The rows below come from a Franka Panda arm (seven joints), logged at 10 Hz.
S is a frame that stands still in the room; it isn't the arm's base.
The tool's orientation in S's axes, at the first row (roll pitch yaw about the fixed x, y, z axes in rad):
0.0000, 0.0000, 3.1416
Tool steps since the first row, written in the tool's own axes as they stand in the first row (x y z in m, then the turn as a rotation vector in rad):
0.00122, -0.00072, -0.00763, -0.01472, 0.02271, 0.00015
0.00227, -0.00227, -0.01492, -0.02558, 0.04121, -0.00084
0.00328, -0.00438, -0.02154, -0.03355, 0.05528, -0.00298
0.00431, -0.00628, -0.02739, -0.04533, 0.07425, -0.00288
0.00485, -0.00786, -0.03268, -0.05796, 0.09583, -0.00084
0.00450, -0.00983, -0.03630, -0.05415, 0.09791, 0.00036
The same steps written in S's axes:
-0.00122, 0.00072, -0.00763, 0.01472, -0.02271, 0.00015
-0.00227, 0.00227, -0.01492, 0.02558, -0.04121, -0.00084
-0.00328, 0.00438, -0.02154, 0.03355, -0.05528, -0.00298
-0.00431, 0.00628, -0.02739, 0.04533, -0.07425, -0.00288
-0.00485, 0.00786, -0.03268, 0.05796, -0.09583, -0.00084
-0.00450, 0.00983, -0.03630, 0.05415, -0.09791, 0.00036

